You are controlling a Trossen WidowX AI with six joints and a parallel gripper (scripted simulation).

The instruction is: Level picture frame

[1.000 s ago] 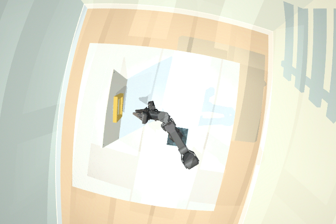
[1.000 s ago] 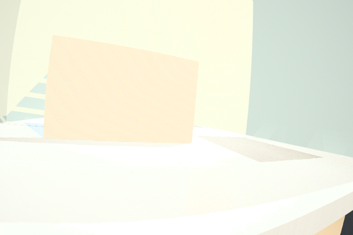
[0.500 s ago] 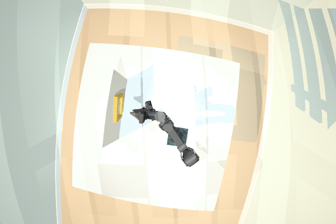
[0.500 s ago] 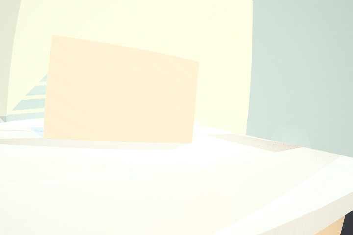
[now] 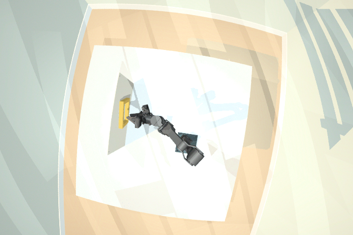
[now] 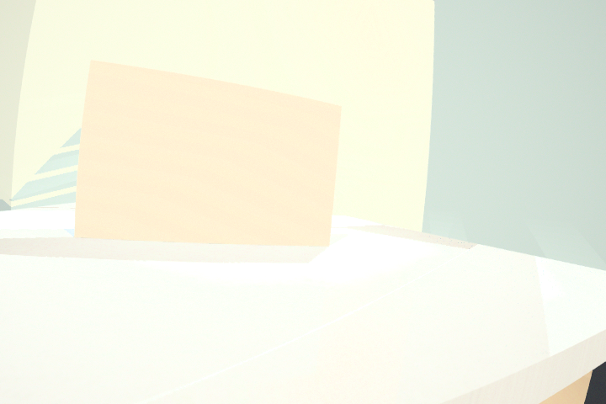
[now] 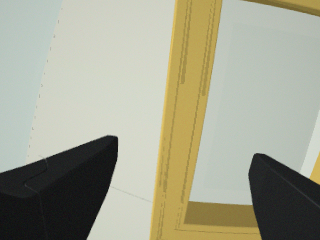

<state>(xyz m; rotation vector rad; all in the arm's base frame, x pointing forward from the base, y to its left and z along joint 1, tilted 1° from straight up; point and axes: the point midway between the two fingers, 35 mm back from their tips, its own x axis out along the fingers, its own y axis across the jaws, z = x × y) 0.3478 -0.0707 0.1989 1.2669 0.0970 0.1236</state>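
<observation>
Now: gripper tip 50 mm short of the picture frame, 50 mm above it and 10 mm to the left of it. From my gripper tip the other things lie so: grey wall panel: 60 mm below, 60 mm ahead, 10 mm to the left.
</observation>
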